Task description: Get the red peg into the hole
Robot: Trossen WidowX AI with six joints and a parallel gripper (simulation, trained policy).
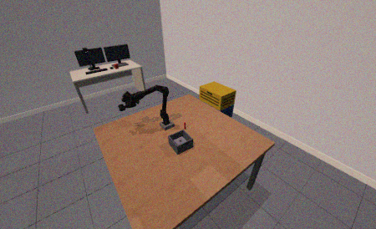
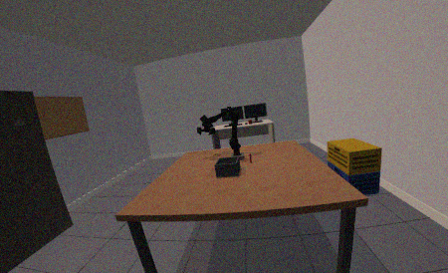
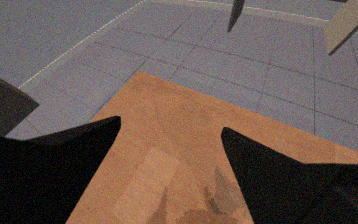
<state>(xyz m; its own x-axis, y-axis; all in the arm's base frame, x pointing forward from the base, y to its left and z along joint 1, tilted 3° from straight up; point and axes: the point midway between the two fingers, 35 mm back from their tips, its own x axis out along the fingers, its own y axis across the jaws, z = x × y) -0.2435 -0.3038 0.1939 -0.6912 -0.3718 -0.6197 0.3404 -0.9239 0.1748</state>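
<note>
Right now my gripper tip is 450 mm short of the red peg, 410 mm to the right of it and 180 mm above it. From my gripper tip the other things lie so: grey box 600 mm ahead, 230 mm to the left, 200 mm below; then light grey plate 600 mm ahead, 230 mm to the left, 180 mm below.
</note>
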